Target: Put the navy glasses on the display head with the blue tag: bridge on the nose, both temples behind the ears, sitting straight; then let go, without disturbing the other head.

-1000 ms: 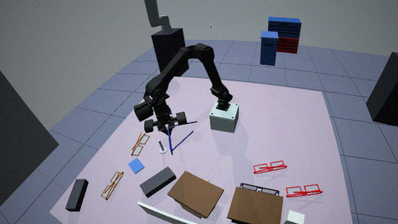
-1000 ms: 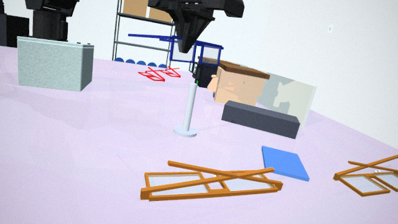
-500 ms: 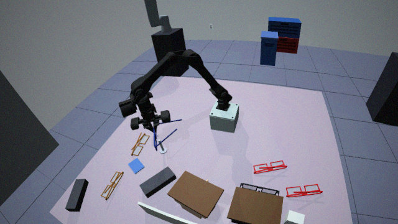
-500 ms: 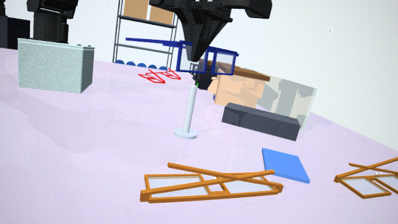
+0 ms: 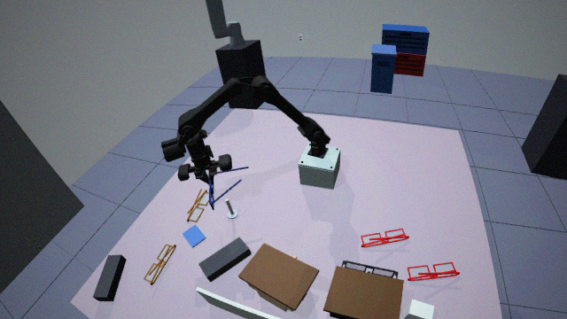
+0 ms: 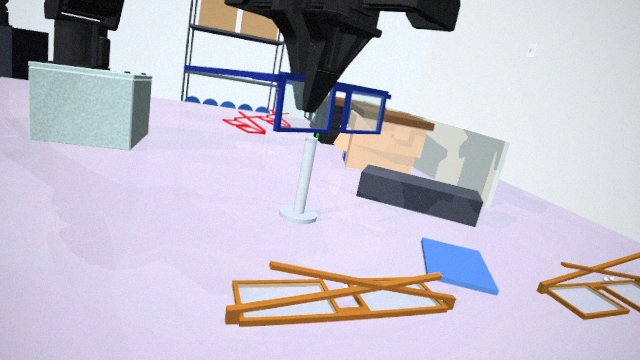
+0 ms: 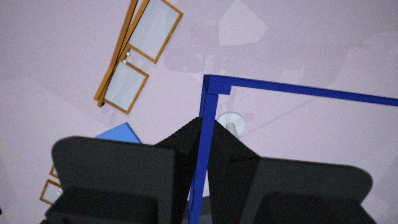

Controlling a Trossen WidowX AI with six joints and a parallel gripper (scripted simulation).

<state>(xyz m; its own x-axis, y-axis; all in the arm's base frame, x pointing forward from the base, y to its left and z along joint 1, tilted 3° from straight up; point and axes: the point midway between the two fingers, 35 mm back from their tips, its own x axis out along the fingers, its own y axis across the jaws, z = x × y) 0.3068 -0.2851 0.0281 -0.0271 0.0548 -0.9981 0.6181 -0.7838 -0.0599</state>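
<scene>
Now: gripper tip 90 mm above the white post, 70 mm to the right of it and 20 mm short of it. From my gripper tip the other things lie so: white panel: 490 mm to the left, 300 mm ahead, 60 mm below; then blue tag: 160 mm ahead, 110 mm below, 10 mm to the right; then display head: 370 mm to the left, 170 mm ahead, 60 mm below.
</scene>
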